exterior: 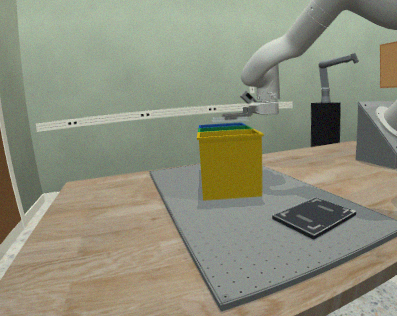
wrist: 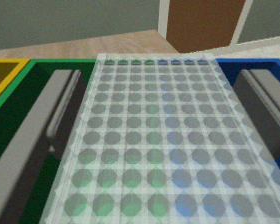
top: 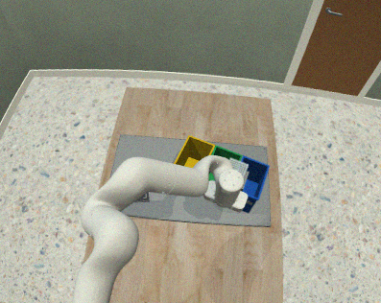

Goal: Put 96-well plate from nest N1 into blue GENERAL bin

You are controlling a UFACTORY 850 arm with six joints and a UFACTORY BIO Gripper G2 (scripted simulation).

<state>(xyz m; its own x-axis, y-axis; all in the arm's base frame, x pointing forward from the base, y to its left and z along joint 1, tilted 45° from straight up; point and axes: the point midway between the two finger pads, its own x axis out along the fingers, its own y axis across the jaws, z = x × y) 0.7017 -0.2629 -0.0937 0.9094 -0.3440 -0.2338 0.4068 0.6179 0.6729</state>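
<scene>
Now: hand 70 mm to the left of the blue bin and 130 mm above it. Round my hand: yellow bin: 100 mm ahead, 170 mm to the left, 130 mm below; clear 96-well plate: 10 mm below; green bin: 50 mm ahead, 50 mm to the left, 130 mm below.
</scene>
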